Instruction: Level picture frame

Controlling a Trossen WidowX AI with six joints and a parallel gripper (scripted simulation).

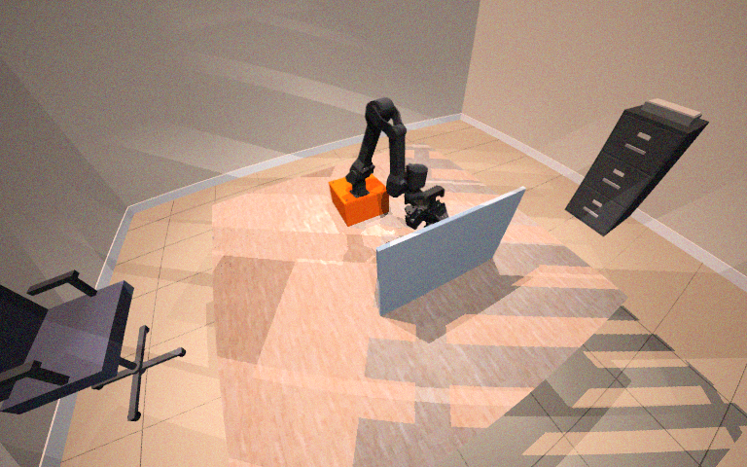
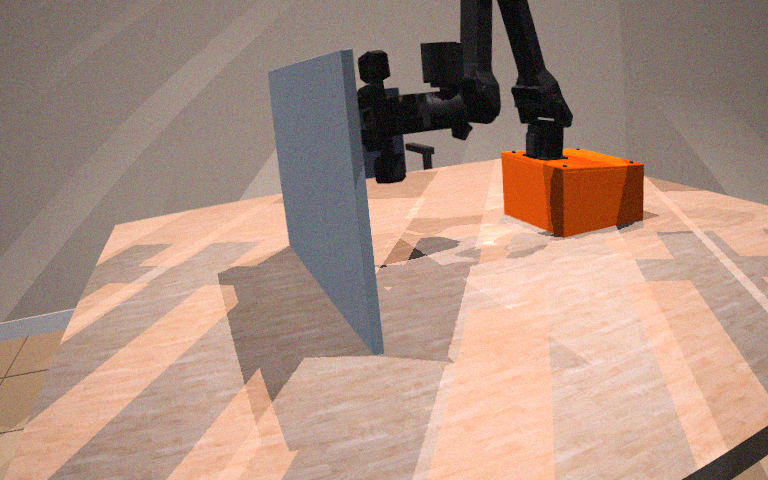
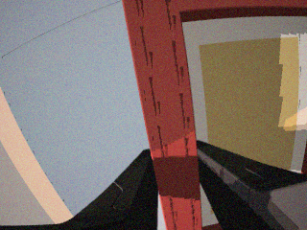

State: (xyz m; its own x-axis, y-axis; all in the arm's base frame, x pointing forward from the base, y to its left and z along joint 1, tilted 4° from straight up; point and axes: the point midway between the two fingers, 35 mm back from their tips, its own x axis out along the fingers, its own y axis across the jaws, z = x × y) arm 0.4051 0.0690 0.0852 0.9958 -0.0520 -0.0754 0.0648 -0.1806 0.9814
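Now: the picture frame 5 cm below my gripper tip, 1 cm to the left of it and 1 cm ahead of it. Round my gripper tip: wall panel (7 cm below, 2 cm ahead).
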